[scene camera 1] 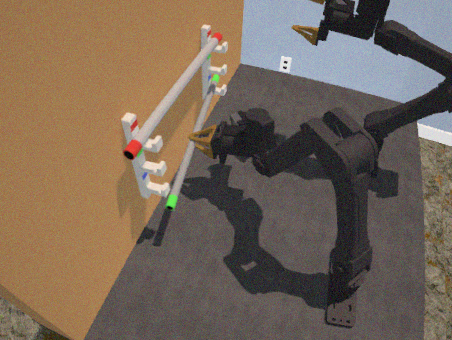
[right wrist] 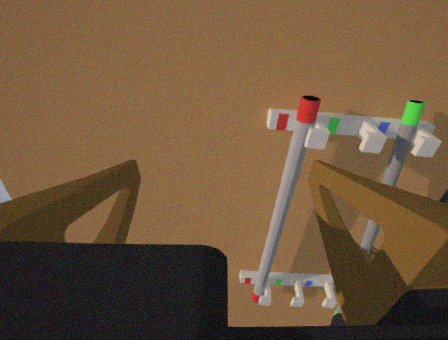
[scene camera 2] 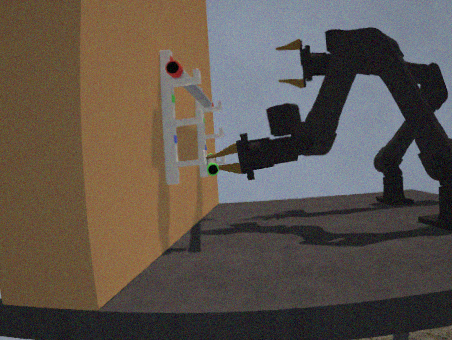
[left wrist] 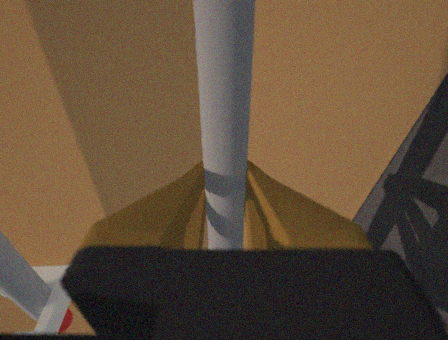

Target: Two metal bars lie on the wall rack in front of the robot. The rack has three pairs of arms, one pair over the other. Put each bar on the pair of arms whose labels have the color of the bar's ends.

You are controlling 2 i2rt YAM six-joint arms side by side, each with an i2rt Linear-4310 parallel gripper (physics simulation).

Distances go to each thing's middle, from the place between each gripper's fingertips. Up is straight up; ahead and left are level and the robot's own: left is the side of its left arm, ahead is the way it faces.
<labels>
I see the green-ended bar (scene camera 1: 178,182) 30 mm to the right of my left hand and 10 mm behind it. Round my left hand: red-ended bar (scene camera 1: 136,144): 170 mm above, 20 mm ahead, 10 mm to the right.
My right gripper is now 19 cm short of the red-ended bar, 28 cm to the right of it and 11 cm above it. From my right hand the other things lie so: green-ended bar (17 cm ahead, 27 cm to the left, 28 cm below).
</labels>
